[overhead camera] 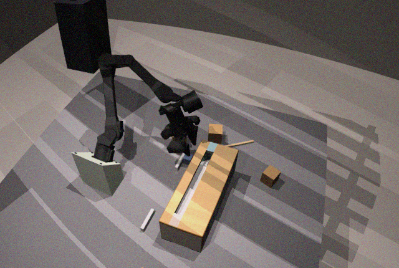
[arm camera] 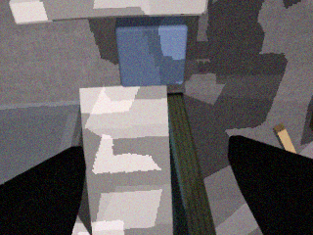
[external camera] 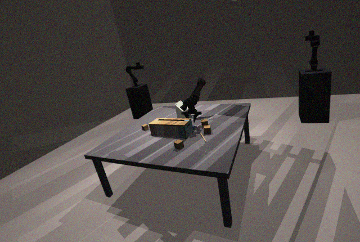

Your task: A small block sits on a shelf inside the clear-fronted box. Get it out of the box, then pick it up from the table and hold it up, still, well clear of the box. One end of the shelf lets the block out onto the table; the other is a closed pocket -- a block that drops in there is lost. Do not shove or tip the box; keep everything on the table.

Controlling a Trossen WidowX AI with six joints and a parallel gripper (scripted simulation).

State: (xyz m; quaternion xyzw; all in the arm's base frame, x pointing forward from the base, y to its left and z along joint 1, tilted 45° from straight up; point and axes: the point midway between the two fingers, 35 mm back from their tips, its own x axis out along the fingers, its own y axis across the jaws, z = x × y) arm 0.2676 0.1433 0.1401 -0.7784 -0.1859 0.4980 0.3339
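The blue block is 60 mm below my gripper tip and 20 mm behind it. Also, from my gripper tip: thin wooden stick 160 mm to the left, 150 mm ahead, 70 mm below; long tan box 170 mm to the right, 60 mm ahead, 10 mm below.
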